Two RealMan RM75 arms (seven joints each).
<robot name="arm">
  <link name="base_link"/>
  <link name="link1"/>
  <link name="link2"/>
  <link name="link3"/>
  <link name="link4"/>
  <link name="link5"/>
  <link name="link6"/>
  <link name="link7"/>
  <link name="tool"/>
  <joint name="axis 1" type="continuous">
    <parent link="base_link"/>
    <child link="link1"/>
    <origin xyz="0 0 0.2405" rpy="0 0 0"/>
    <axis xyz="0 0 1"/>
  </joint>
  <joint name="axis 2" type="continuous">
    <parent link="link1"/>
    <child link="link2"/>
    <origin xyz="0 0 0" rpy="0 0 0"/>
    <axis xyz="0 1 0"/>
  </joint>
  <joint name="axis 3" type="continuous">
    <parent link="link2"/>
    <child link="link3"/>
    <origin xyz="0 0 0.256" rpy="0 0 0"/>
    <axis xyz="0 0 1"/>
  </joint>
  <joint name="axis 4" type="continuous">
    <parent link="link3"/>
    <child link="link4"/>
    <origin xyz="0 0 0" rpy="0 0 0"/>
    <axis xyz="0 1 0"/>
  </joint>
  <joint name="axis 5" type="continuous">
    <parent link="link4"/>
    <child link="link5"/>
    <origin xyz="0 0 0.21" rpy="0 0 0"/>
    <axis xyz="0 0 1"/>
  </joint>
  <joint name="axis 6" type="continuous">
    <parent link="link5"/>
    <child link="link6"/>
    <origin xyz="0 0 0" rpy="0 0 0"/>
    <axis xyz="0 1 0"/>
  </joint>
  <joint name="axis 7" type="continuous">
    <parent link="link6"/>
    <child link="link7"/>
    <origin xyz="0 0 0.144" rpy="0 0 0"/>
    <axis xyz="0 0 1"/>
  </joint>
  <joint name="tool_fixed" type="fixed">
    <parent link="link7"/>
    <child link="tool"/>
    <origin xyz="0 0 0" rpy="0 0 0"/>
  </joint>
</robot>
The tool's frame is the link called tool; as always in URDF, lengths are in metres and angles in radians. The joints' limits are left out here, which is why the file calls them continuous.
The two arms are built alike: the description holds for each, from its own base.
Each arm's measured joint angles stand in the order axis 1, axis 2, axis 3, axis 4, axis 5, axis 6, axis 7.
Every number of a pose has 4 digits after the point.
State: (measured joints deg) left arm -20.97 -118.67 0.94 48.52 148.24 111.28 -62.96; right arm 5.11 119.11 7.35 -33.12 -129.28 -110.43 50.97
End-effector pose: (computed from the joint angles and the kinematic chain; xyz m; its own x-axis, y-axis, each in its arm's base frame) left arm -0.3584 0.2137 0.0629 0.8105 0.4088 0.4194 0.5334 -0.8110 -0.2403; right arm 0.3848 0.1364 0.0535 0.6442 -0.2244 -0.7312 -0.6902 -0.5826 -0.4292
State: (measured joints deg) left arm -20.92 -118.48 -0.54 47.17 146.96 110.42 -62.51; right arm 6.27 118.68 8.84 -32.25 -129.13 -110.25 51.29
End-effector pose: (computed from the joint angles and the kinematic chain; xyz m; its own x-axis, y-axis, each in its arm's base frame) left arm -0.3596 0.2158 0.0631 0.7990 0.3956 0.4529 0.5439 -0.7967 -0.2636; right arm 0.3839 0.1443 0.0565 0.6357 -0.2042 -0.7444 -0.6932 -0.5752 -0.4343
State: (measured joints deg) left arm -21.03 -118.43 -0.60 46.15 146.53 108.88 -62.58; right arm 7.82 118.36 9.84 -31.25 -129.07 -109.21 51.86
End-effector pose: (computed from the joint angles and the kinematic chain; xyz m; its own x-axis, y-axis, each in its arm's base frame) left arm -0.3612 0.2189 0.0608 0.7945 0.3985 0.4582 0.5528 -0.7869 -0.2743; right arm 0.3829 0.1557 0.0572 0.6267 -0.1933 -0.7549 -0.6981 -0.5697 -0.4337
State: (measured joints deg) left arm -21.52 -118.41 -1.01 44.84 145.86 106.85 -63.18; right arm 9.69 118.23 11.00 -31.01 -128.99 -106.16 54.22
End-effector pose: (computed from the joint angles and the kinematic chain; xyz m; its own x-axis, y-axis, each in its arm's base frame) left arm -0.3621 0.2252 0.0581 0.7836 0.4036 0.4724 0.5697 -0.7701 -0.2870; right arm 0.3859 0.1704 0.0586 0.6093 -0.2127 -0.7639 -0.7266 -0.5356 -0.4303
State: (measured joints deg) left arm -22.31 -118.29 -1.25 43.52 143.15 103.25 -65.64; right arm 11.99 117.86 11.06 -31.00 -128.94 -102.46 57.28
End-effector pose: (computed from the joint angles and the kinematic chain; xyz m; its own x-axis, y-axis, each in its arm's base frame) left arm -0.3630 0.2389 0.0591 0.7568 0.4118 0.5075 0.6091 -0.7261 -0.3190; right arm 0.3887 0.1891 0.0607 0.5944 -0.2443 -0.7662 -0.7516 -0.5077 -0.4212
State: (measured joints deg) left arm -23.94 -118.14 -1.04 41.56 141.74 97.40 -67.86; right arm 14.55 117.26 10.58 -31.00 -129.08 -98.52 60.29
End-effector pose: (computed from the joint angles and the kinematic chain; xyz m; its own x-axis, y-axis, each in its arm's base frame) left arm -0.3654 0.2581 0.0565 0.7379 0.4310 0.5194 0.6450 -0.6767 -0.3549; right arm 0.3906 0.2098 0.0637 0.5860 -0.2768 -0.7616 -0.7693 -0.4851 -0.4157
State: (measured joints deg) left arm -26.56 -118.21 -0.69 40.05 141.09 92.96 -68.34; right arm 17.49 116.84 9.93 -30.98 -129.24 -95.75 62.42
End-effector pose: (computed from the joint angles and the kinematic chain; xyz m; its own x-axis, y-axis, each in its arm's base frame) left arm -0.3600 0.2803 0.0525 0.7457 0.4193 0.5177 0.6406 -0.6649 -0.3841; right arm 0.3866 0.2323 0.0654 0.5868 -0.2890 -0.7564 -0.7703 -0.4873 -0.4114
